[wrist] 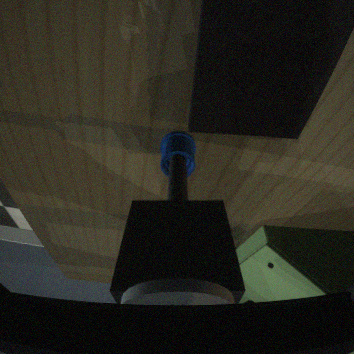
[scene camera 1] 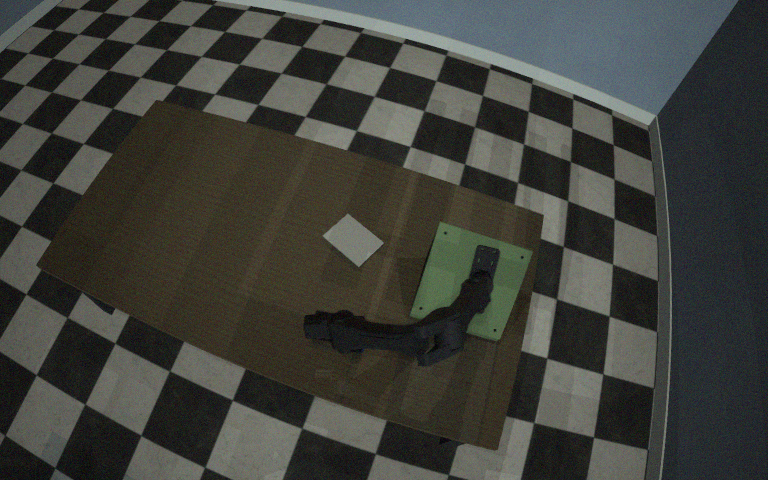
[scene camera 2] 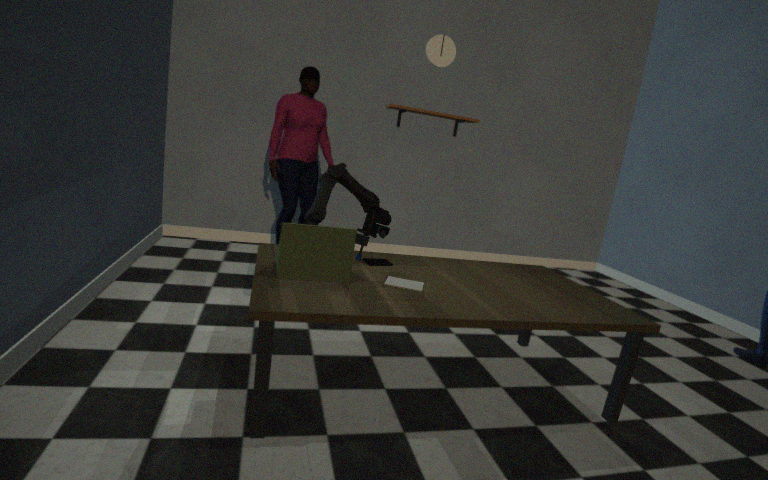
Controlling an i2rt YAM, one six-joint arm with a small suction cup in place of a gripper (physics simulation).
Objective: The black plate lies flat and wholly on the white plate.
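Frame: origin at the arm's base, x right, y down, z ahead, level; millimetres.
Seen in the pictures: end effector, tool point: (wrist: 177, 146) (scene camera 2: 358, 259); arm's base, origin of the base link: (scene camera 1: 480, 279) (scene camera 2: 310, 240).
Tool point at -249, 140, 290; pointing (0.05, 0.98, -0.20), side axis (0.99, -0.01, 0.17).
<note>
Pixels of each thing's top centre, then the offset from my tool point to it, as dx, dy, dz. Level surfaces: height alone.
- black plate, middle of its top: (wrist: 275, 45) (scene camera 2: 377, 261) +41, -9, +89
- white plate, middle of its top: (scene camera 1: 353, 239) (scene camera 2: 404, 283) +349, -5, +115
- wooden table, its level: dy +1
The black plate (scene camera 2: 377, 262) (wrist: 265, 65) lies flat on the table; in scene camera 1 it does not show, with the arm over that area. The white plate (scene camera 1: 353, 240) (scene camera 2: 404, 283) lies flat on the table, apart from the black plate and nearer to scene camera 2. My suction cup (scene camera 2: 358, 256) (wrist: 178, 147), blue on a dark stem, points down low beside the near left corner of the black plate in the wrist view. It does not overlap the plate there, and no plate is seen on it. The exact height of the cup is hard to tell.
The wooden table (scene camera 1: 198, 198) (scene camera 2: 509, 294) carries a raised green block (scene camera 1: 447, 271) (scene camera 2: 315, 253) (wrist: 290, 272) near one end, with the arm's base on it. A person in a pink top (scene camera 2: 300, 130) stands behind the table in scene camera 2.
</note>
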